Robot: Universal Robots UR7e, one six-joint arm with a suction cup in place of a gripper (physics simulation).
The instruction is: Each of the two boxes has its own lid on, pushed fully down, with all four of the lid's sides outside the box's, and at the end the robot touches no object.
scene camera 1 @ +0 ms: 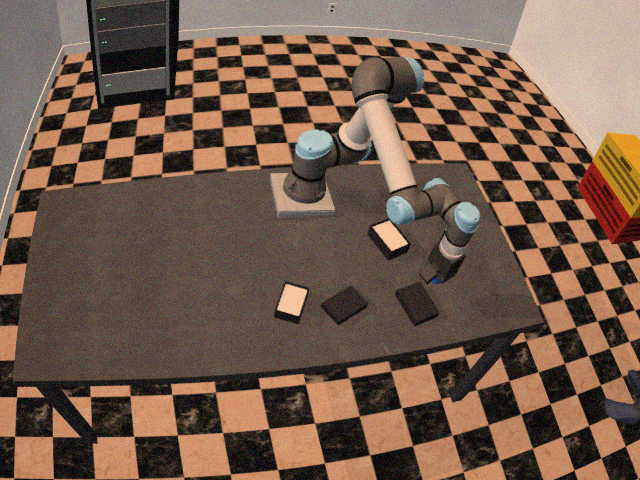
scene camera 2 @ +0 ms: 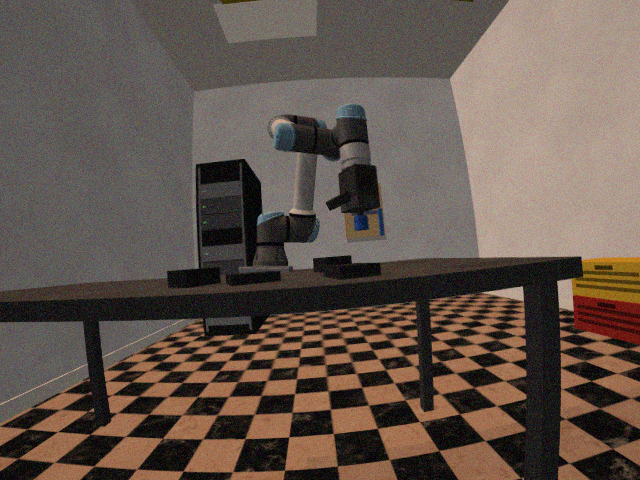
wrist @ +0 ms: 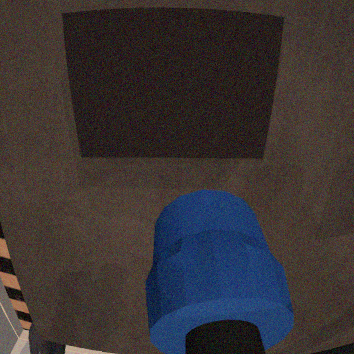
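Where they show: hand, tool point: [scene camera 1: 435,279] [scene camera 2: 361,229] [wrist: 205,234]; arm's base, link origin: [scene camera 1: 304,189] [scene camera 2: 270,266].
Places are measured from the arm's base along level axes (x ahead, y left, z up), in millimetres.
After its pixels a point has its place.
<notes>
Two open boxes with dark walls and cream insides stand on the table: one [scene camera 1: 390,236] {x 227, y 269, z 12 mm} [scene camera 2: 331,260] {x 292, y 272, z 10 mm} nearer the arm's base, one [scene camera 1: 293,299] {x 470, y -72, z 8 mm} [scene camera 2: 193,277] {x 516, y -53, z -4 mm} at the front left of the group. Two flat dark lids lie apart from them: one [scene camera 1: 344,304] {x 483, y 81, z -3 mm} [scene camera 2: 253,277] {x 516, y 100, z -12 mm} just right of the front box, the other [scene camera 1: 416,303] {x 491, y 311, z 0 mm} [scene camera 2: 353,270] {x 550, y 325, z -11 mm} [wrist: 172,85] {x 483, y 318, z 0 mm} farther right. My blue suction cup [scene camera 1: 435,280] [scene camera 2: 360,223] [wrist: 207,207] is open, with no object on it. It hangs well above the table, beside the right lid, which lies ahead of it in the wrist view.
The dark table [scene camera 1: 155,258] {x 294, y -514, z -26 mm} [scene camera 2: 465,268] {x 566, y 555, z -27 mm} bears the arm's pale base plate [scene camera 1: 305,212] {x 107, y -3, z -7 mm}. The arm reaches over the table's right part, near the box by the base. A server rack [scene camera 1: 172,46] [scene camera 2: 251,217] and yellow and red crates [scene camera 1: 615,188] [scene camera 2: 610,299] stand off the table.
</notes>
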